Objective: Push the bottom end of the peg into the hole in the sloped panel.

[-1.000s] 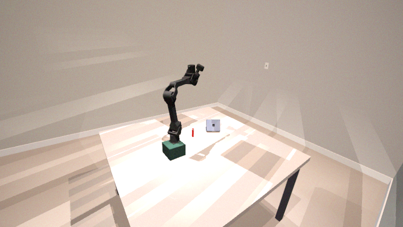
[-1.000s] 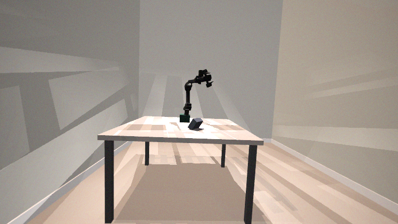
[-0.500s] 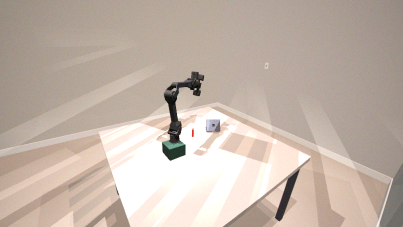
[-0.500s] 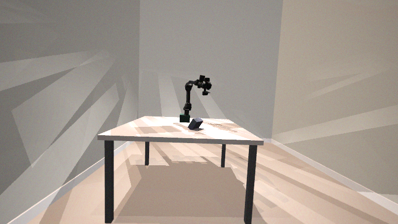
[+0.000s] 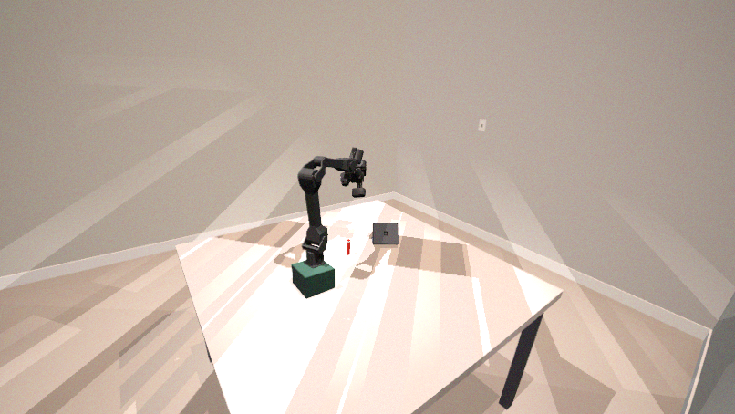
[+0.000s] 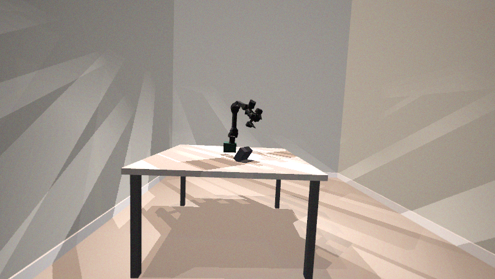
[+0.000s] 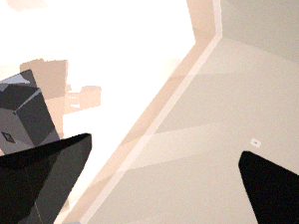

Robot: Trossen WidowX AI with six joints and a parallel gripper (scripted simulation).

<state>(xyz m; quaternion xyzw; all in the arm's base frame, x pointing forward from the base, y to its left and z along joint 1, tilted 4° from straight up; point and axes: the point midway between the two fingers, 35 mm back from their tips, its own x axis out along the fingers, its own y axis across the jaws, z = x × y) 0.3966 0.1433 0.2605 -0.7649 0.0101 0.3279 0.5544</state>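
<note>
The red square peg is 250 mm below my gripper tip, 180 mm behind it and 90 mm to the right of it. Also, from my gripper tip: panel: 250 mm below, 120 mm to the right, 50 mm ahead.
</note>
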